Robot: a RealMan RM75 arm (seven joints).
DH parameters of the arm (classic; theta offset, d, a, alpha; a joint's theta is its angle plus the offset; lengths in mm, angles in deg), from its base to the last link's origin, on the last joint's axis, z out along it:
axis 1: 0 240.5 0 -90
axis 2: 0 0 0 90
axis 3: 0 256 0 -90
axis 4: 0 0 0 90
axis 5: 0 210 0 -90
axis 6: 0 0 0 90
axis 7: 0 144 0 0
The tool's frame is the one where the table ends.
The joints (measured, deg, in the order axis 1, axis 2, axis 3, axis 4, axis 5, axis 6, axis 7), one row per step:
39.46 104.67 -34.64 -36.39 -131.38 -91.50 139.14
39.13 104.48 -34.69 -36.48 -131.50 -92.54 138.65
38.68 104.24 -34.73 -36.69 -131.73 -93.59 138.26
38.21 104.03 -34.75 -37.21 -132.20 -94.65 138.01
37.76 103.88 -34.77 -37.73 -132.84 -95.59 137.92
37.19 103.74 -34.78 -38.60 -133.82 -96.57 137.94
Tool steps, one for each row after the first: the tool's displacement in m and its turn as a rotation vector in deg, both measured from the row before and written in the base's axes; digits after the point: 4 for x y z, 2 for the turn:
0.0014 -0.0035 0.0010 -0.78 -0.03 0.40
0.0023 -0.0040 0.0018 -0.74 -0.18 0.22
0.0025 -0.0039 0.0025 -0.69 -0.46 0.15
0.0027 -0.0039 0.0020 -0.73 -0.55 -0.07
0.0037 -0.0044 0.0029 -0.73 -0.97 -0.22

